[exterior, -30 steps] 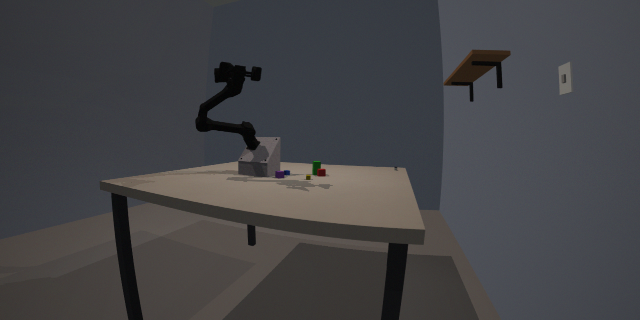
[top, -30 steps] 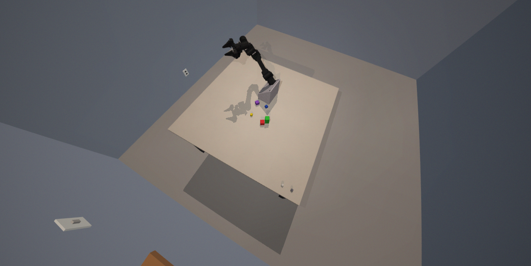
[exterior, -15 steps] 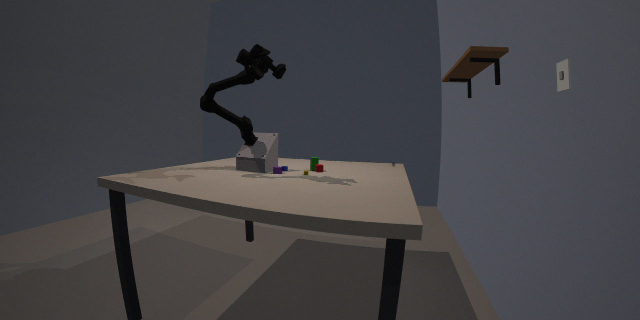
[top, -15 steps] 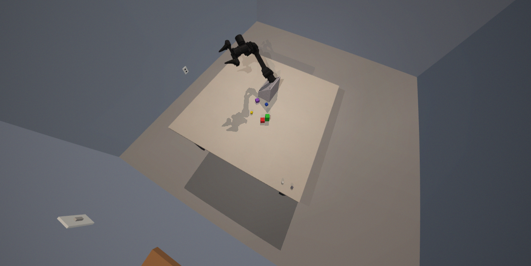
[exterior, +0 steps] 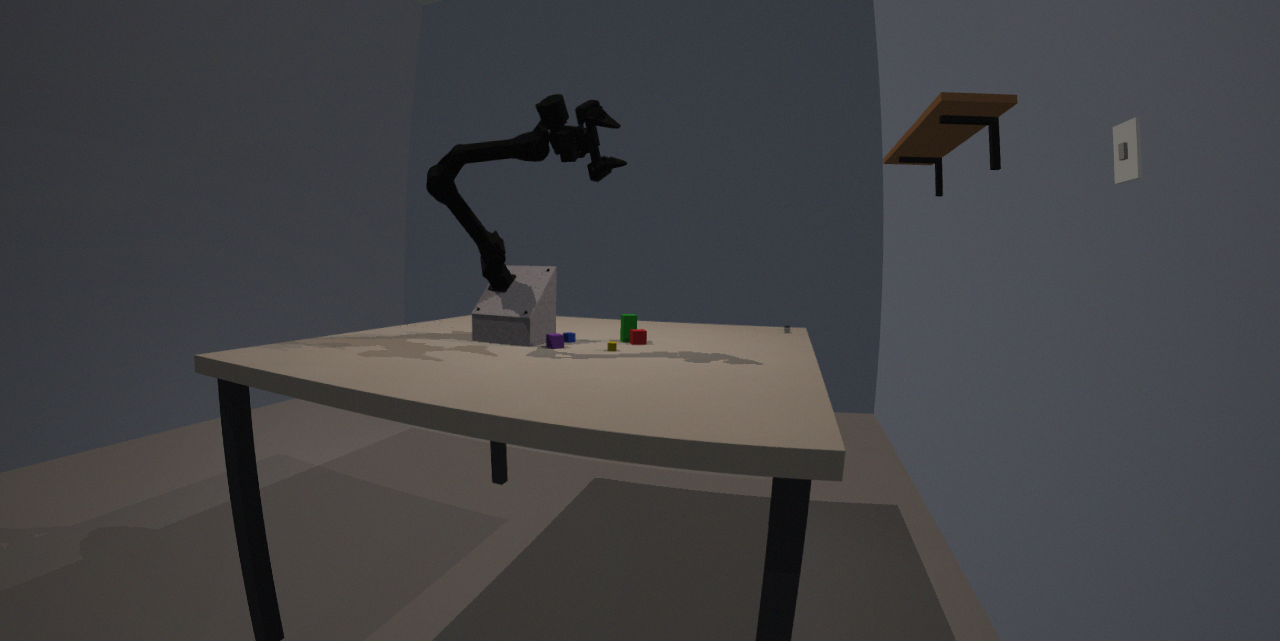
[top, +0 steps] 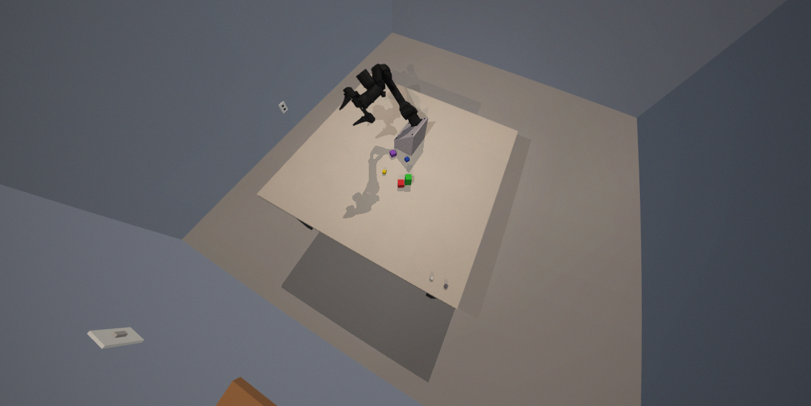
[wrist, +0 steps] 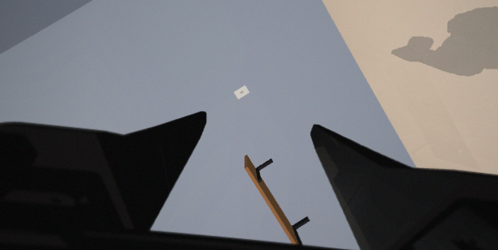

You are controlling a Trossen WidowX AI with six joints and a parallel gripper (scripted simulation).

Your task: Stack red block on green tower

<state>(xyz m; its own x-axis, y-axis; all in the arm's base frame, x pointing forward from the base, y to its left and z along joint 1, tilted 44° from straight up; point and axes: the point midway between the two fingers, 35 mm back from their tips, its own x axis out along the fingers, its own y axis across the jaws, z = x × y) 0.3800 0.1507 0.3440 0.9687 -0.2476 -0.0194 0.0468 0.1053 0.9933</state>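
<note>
Right now the red block is 7 cm behind my gripper tip, 27 cm to the left of it and 46 cm below it. Round my gripper tip: purple cube: 23 cm behind, 9 cm to the left, 46 cm below; yellow cube: 8 cm behind, 13 cm to the left, 47 cm below; blue cube: 25 cm behind, 20 cm to the left, 47 cm below.
</note>
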